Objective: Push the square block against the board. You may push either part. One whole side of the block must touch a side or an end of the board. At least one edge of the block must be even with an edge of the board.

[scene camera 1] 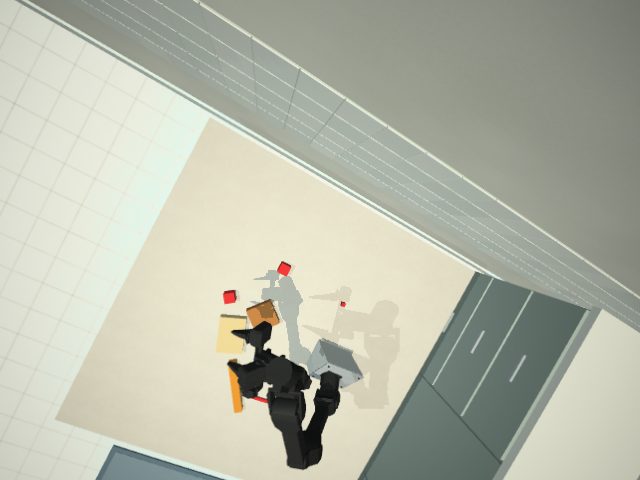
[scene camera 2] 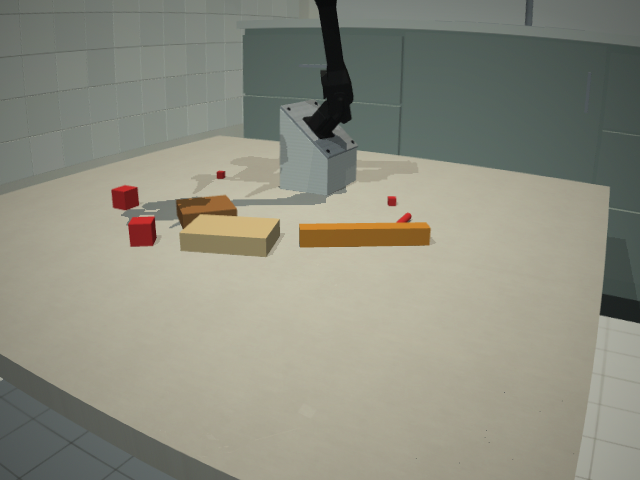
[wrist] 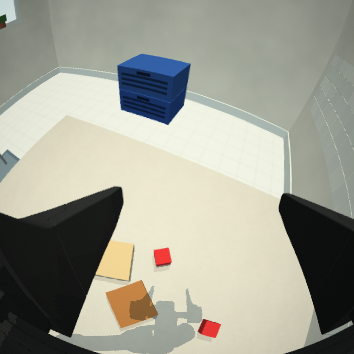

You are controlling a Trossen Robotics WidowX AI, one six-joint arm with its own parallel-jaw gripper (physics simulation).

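Frame: origin at the arm's base, x ahead, y left, z up, level; metres.
Where they show: gripper, fingertip midpoint: [scene camera 1: 229, 347] [wrist: 204, 198]; arm's base, link origin: [scene camera 1: 331, 375] [scene camera 2: 318, 127].
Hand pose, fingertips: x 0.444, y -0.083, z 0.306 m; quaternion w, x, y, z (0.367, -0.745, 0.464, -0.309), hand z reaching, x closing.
Note:
Each offset is from my fingertips to the top centre of the thing.
The brown square block {0.412 m down, 0.114 m back, 0.035 m left} [scene camera 1: 256, 316] [scene camera 2: 206, 203] [wrist: 125, 303] lies flat with the arm's shadow on it. Beside it lies the flat, pale tan board {0.412 m down, 0.043 m back, 0.158 m left} [scene camera 1: 225, 335] [scene camera 2: 230, 227] [wrist: 119, 260]. The block is turned at an angle to the board, with one board corner close to a block side. No whole side of the block lies along the board; whether they touch at that corner I cannot tell. My gripper [scene camera 1: 231, 347] [wrist: 204, 198] is open and empty, raised above the table. From above, its fingertips appear over the board and beside the orange bar. It does not show in scene camera 2.
A long orange bar {0.412 m down, 0.166 m back, 0.347 m left} [scene camera 1: 235, 392] [scene camera 2: 364, 236] lies beyond the board's end. Two red cubes {0.403 m down, 0.039 m ahead, 0.025 m left} [scene camera 1: 229, 297] {0.403 m down, 0.088 m back, 0.175 m right} [scene camera 1: 283, 268] [scene camera 2: 142, 232] [scene camera 2: 125, 197] [wrist: 162, 257] [wrist: 210, 328] stand near the parts. A red cylinder {0.429 m down, 0.289 m back, 0.362 m left} [scene camera 1: 260, 399] [scene camera 2: 404, 218] lies behind the bar. The grey arm base [scene camera 2: 305, 155] stands farther back.

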